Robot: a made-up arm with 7 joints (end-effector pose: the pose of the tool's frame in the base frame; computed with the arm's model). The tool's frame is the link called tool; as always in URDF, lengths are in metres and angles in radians. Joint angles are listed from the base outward.
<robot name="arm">
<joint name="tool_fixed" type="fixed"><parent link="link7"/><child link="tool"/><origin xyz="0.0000 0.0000 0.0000" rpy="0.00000 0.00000 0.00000"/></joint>
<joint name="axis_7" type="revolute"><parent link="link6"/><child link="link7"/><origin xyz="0.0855 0.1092 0.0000" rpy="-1.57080 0.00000 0.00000"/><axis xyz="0 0 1"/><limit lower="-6.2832" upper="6.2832" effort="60" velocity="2.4"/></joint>
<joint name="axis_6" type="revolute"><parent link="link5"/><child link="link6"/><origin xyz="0.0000 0.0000 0.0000" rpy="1.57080 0.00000 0.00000"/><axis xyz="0 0 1"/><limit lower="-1.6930" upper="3.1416" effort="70" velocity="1"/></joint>
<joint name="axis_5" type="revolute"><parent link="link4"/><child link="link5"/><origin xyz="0.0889 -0.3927 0.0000" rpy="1.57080 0.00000 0.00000"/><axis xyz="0 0 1"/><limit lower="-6.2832" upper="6.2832" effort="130" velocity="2.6"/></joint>
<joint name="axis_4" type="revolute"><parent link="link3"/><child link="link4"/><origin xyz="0.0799 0.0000 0.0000" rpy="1.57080 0.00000 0.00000"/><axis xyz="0 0 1"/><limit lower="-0.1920" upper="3.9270" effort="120" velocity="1.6"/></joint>
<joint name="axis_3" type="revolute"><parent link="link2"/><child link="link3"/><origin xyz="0.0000 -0.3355 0.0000" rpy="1.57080 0.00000 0.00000"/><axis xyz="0 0 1"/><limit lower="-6.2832" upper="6.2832" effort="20" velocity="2.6"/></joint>
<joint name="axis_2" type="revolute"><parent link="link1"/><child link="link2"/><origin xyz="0.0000 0.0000 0.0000" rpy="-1.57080 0.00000 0.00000"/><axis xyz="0 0 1"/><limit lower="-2.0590" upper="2.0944" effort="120" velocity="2.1"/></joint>
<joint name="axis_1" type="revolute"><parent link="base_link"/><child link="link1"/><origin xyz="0.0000 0.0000 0.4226" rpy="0.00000 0.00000 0.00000"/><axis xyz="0 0 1"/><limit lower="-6.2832" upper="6.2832" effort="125" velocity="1.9"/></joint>
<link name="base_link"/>
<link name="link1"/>
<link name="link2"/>
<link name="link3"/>
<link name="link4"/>
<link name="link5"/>
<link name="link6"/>
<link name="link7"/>
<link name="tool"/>
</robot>
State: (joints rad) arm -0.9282 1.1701 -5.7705 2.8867 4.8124 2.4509 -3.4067
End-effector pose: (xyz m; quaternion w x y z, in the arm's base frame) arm 0.3696 -0.6091 0.5580 0.4705 -0.4506 -0.7317 0.2005
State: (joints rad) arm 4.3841 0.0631 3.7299 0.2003 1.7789 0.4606 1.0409
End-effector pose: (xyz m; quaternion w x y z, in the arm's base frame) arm -0.0388 0.2741 0.2719 0.0170 0.8628 -0.4303 -0.2649
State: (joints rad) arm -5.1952 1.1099 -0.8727 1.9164 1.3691 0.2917 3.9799
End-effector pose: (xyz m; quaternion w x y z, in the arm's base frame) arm 0.7080 0.3955 0.4165 0.2717 0.4632 0.7662 0.3530
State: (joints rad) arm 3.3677 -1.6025 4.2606 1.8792 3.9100 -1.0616 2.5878
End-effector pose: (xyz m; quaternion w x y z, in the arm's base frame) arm 0.3270 0.5209 0.3038 0.7225 -0.5815 -0.1574 0.3393
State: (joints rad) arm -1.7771 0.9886 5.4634 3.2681 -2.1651 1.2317 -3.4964
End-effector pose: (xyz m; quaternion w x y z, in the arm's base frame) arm -0.0869 -0.6164 0.9787 0.8220 -0.1523 0.0679 0.5445
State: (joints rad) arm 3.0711 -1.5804 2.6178 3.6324 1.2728 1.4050 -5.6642
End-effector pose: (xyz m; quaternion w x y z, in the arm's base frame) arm 0.7553 0.1284 0.5505 0.4162 -0.8895 0.1513 -0.1128
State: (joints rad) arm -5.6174 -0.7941 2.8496 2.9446 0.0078 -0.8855 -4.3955
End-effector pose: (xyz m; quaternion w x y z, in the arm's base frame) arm -0.3848 -0.3250 1.0061 0.3870 0.0480 -0.0973 0.9157
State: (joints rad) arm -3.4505 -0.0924 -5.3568 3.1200 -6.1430 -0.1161 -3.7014
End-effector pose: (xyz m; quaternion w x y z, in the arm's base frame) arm 0.1424 0.0429 1.2455 0.1003 -0.0788 -0.0118 -0.9918
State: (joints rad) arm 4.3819 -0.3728 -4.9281 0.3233 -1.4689 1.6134 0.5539
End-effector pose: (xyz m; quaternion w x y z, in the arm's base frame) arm 0.1947 -0.2729 0.4034 0.6669 0.5681 -0.0310 -0.4812
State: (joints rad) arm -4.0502 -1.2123 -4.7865 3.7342 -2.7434 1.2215 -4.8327
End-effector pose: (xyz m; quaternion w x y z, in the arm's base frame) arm 0.6510 -0.2882 0.6615 0.7368 -0.3768 0.5044 0.2463
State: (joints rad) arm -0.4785 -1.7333 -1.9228 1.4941 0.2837 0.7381 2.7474
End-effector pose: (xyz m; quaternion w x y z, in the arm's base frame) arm -0.5637 -0.3595 0.1554 0.7048 0.6867 0.0403 0.1736
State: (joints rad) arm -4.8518 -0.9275 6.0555 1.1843 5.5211 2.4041 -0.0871
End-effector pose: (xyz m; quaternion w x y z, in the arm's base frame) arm 0.1959 0.0553 0.8437 0.2602 0.8651 0.4285 -0.0171
